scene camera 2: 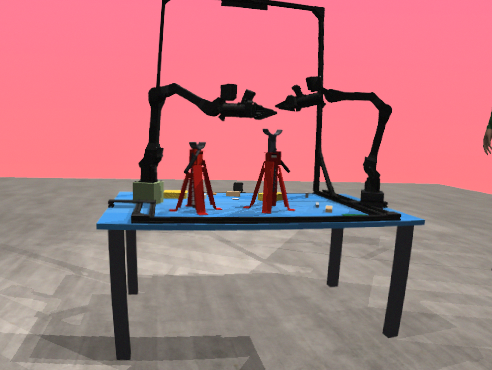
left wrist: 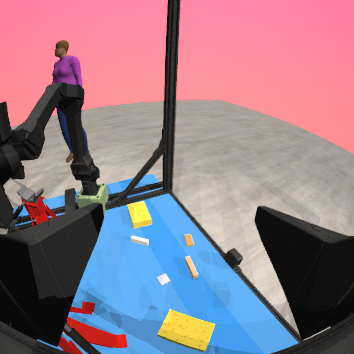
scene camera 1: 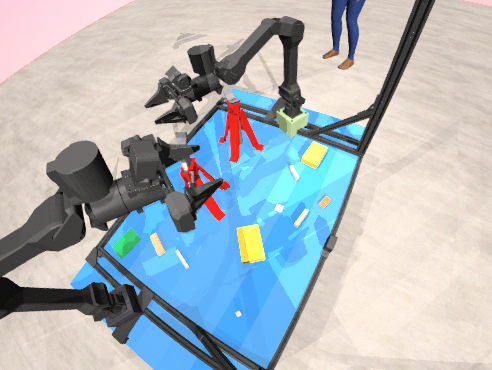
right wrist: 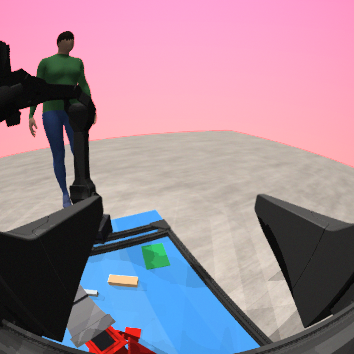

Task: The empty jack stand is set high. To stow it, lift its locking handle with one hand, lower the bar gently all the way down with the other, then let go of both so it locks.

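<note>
The high-set jack stand (scene camera 1: 215, 209) (scene camera 2: 271, 182) (left wrist: 102, 334) is red, with its grey bar (scene camera 2: 271, 145) raised out of the body. Its grey saddle (scene camera 1: 181, 137) (scene camera 2: 272, 133) (right wrist: 90, 317) is empty. Its dark locking handle (scene camera 2: 285, 166) slants down to the right in scene camera 2. My left gripper (scene camera 1: 210, 165) (scene camera 2: 278, 106) (left wrist: 181, 213) is open and empty, above stand height; in scene camera 1 it hides part of the stand. My right gripper (scene camera 1: 151, 114) (scene camera 2: 275, 113) (right wrist: 180, 203) is open and empty, above the saddle's height. Neither touches the stand, as far as shows.
A second red jack stand (scene camera 1: 235, 131) (scene camera 2: 198, 187) (left wrist: 37, 210), bar low, stands beside the first. Yellow sponges (scene camera 1: 251, 243) (scene camera 1: 314, 155), a green piece (scene camera 1: 126, 243) (right wrist: 156, 256) and several small blocks lie on the blue table (scene camera 1: 210, 290). A dark frame post (scene camera 1: 400, 65) rises at one edge.
</note>
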